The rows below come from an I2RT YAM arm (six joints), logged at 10 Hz.
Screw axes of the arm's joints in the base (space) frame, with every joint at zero. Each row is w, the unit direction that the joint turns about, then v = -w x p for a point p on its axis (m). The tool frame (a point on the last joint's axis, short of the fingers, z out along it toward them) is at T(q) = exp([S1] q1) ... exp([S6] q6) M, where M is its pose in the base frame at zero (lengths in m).
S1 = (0, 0, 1, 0, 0, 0)
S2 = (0, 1, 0, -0.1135, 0, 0.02)
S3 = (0, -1, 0, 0.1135, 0, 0.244)
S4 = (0, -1, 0, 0.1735, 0, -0.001)
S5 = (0, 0, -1, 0, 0.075, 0)
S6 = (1, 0, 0, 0, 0.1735, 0)
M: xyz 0.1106 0 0.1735 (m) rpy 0 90 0 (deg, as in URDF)
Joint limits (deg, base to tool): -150..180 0..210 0..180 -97..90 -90..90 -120..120
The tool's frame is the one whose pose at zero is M.
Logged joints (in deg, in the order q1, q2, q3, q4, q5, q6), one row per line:
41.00, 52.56, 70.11, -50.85, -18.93, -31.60
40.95, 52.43, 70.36, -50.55, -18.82, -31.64
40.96, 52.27, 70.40, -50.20, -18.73, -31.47
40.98, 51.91, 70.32, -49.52, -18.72, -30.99
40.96, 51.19, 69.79, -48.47, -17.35, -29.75
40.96, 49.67, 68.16, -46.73, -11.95, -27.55
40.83, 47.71, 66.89, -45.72, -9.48, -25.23
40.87, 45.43, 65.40, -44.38, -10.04, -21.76
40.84, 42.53, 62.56, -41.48, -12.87, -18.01
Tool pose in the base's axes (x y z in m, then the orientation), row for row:
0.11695, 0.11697, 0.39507, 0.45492, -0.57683, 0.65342, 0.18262
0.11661, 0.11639, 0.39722, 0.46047, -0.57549, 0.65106, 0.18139
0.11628, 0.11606, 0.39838, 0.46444, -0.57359, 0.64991, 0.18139
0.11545, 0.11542, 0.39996, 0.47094, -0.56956, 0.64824, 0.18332
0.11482, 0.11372, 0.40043, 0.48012, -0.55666, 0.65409, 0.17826
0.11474, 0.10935, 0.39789, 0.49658, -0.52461, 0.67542, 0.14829
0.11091, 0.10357, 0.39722, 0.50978, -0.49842, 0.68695, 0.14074
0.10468, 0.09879, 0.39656, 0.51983, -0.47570, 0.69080, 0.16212
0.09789, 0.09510, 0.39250, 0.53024, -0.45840, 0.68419, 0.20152
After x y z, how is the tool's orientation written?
As a quaternion, w x y z.
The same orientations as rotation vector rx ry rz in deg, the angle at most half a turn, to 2 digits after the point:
-81.54, 92.36, 25.81
-81.15, 91.80, 25.58
-80.74, 91.48, 25.53
-79.94, 90.98, 25.73
-77.81, 91.43, 24.92
-72.80, 93.73, 20.58
-68.77, 94.78, 19.42
-65.35, 94.90, 22.27
-62.69, 93.57, 27.56

